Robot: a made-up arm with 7 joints. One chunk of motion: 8 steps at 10 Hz.
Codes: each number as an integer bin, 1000 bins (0 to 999) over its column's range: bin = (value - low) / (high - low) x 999, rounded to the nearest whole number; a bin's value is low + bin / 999 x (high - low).
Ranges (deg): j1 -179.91..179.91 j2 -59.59..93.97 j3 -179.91..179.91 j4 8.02..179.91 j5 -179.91..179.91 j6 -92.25..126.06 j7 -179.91..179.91
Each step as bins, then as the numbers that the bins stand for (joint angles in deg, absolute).
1 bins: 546 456 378 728 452 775 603
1 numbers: 16.75 10.50 -43.76 133.28 -17.11 77.11 37.28
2 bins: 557 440 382 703 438 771 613
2 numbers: 20.71 8.04 -42.32 128.98 -22.15 76.24 40.88
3 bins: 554 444 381 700 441 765 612
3 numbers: 19.63 8.66 -42.68 128.46 -21.07 74.92 40.52
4 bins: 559 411 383 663 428 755 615
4 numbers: 21.43 3.59 -41.96 122.10 -25.75 72.74 41.60
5 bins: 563 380 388 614 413 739 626
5 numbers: 22.87 -1.18 -40.16 113.67 -31.16 69.24 45.56
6 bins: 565 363 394 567 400 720 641
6 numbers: 23.59 -3.79 -38.00 105.58 -35.84 65.09 50.97
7 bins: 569 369 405 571 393 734 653
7 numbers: 25.03 -2.87 -34.04 106.27 -38.36 68.15 55.29
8 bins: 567 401 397 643 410 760 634
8 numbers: 24.31 2.05 -36.92 118.66 -32.24 73.83 48.44
